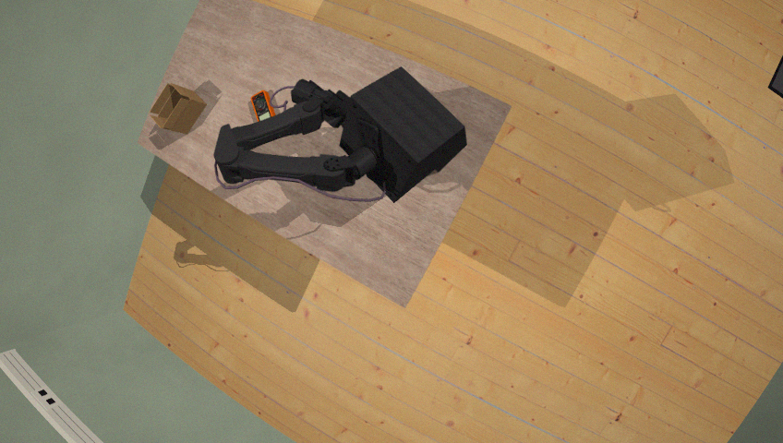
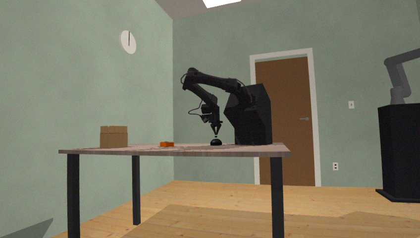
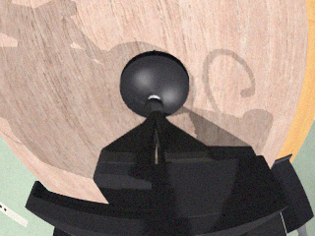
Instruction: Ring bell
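Now: the bell button 3 cm below my hand. The rest, counted from my hand: cardboard box (66 cm ahead, 29 cm to the left, 2 cm below); then bell (4 cm below); then orange multimeter (33 cm ahead, 12 cm to the left, 6 cm below).
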